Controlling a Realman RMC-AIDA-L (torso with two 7-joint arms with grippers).
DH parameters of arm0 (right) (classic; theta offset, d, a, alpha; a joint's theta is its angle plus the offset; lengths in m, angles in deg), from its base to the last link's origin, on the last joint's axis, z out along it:
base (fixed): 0 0 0 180
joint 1: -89.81 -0.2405 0 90
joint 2: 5.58 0 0 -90
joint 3: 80.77 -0.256 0 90
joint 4: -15.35 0 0 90
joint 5: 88.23 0.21 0 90
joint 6: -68.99 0 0 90
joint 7: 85.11 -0.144 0 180
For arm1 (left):
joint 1: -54.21 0.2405 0 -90
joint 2: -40.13 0 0 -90
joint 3: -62.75 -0.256 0 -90
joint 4: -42.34 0 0 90
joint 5: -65.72 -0.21 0 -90
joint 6: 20.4 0 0 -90
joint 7: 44.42 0.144 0 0
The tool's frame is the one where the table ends.
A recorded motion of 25 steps. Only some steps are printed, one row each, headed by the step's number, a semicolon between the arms.
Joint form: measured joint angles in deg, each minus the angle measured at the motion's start. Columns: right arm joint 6, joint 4, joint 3, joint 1, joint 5, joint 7, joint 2; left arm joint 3, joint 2, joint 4, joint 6, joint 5, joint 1, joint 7.
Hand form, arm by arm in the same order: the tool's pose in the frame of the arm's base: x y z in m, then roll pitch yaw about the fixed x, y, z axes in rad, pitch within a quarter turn. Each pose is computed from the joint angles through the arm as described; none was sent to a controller.
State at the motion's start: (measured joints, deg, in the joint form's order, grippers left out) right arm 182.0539 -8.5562 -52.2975 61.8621 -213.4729 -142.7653 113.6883; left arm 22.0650 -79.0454 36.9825 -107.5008 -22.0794 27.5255 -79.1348
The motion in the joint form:
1: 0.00 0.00 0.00 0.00 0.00 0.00 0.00; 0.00 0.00 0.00 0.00 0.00 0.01 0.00
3: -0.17 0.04 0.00 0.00 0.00 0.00 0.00; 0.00 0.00 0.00 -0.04 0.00 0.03 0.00
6: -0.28 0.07 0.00 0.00 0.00 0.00 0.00; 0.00 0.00 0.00 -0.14 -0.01 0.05 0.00
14: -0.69 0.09 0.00 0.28 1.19 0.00 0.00; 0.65 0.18 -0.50 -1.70 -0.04 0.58 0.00
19: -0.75 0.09 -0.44 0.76 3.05 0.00 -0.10; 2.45 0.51 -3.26 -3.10 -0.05 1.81 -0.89
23: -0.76 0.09 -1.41 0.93 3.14 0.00 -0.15; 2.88 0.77 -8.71 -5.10 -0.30 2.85 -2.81
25: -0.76 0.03 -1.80 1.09 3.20 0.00 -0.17; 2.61 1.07 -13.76 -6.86 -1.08 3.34 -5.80
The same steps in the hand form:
1: 0.2613 0.2422 -0.0193 2.9728 0.7270 -0.3131; -0.2794 0.2811 -0.0542 -2.5578 -0.8311 0.0551
3: 0.2615 0.2424 -0.0196 2.9748 0.7258 -0.3135; -0.2794 0.2810 -0.0542 -2.5579 -0.8316 0.0550
6: 0.2616 0.2425 -0.0198 2.9760 0.7250 -0.3139; -0.2793 0.2807 -0.0541 -2.5582 -0.8327 0.0543
14: 0.2620 0.2439 -0.0189 2.9973 0.7386 -0.3111; -0.2797 0.2791 -0.0488 -2.5366 -0.8485 0.0279
19: 0.2627 0.2456 -0.0155 3.0310 0.7683 -0.3052; -0.2847 0.2817 -0.0341 -2.4655 -0.8530 -0.0259
23: 0.2638 0.2463 -0.0136 3.0479 0.7793 -0.3048; -0.2856 0.2868 -0.0149 -2.4097 -0.8317 -0.1094
25: 0.2647 0.2463 -0.0127 3.0563 0.7835 -0.3048; -0.2831 0.2911 0.0005 -2.4102 -0.8126 -0.1526

